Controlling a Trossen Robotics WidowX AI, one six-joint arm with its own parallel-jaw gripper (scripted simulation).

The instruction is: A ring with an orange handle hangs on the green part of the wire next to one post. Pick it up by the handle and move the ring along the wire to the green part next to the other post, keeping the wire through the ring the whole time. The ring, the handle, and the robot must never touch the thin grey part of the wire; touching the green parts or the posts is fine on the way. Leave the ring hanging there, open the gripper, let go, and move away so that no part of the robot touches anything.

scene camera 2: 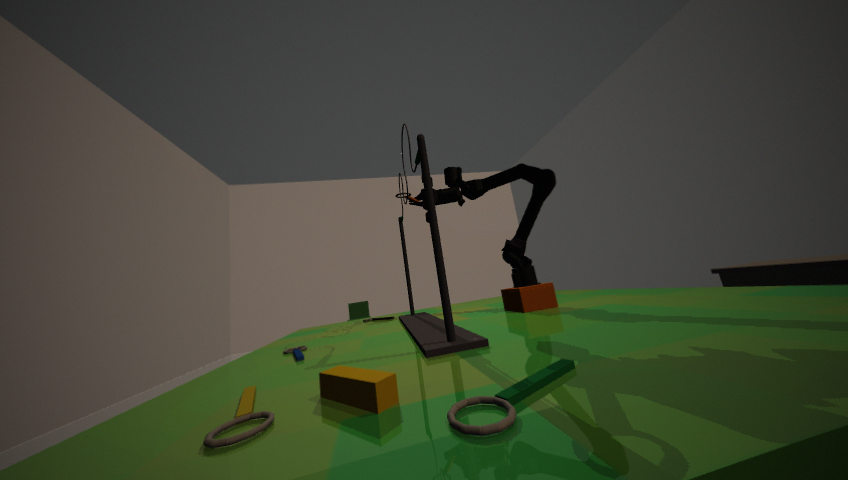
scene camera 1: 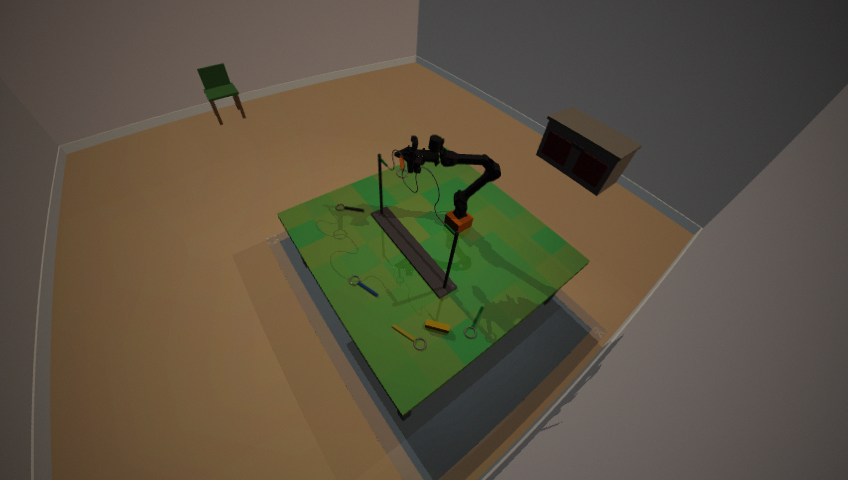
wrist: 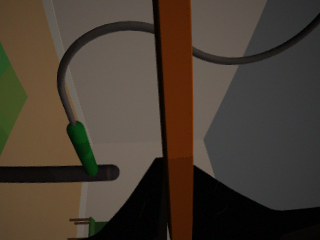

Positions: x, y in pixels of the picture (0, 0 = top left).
Labels:
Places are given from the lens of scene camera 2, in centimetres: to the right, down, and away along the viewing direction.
green ring [scene camera 2: 512, 395]: 8, 14, 23
yellow ring [scene camera 2: 245, 411]: -20, 19, 29
The marked spots on the green ring and the yellow ring are 29 cm apart.

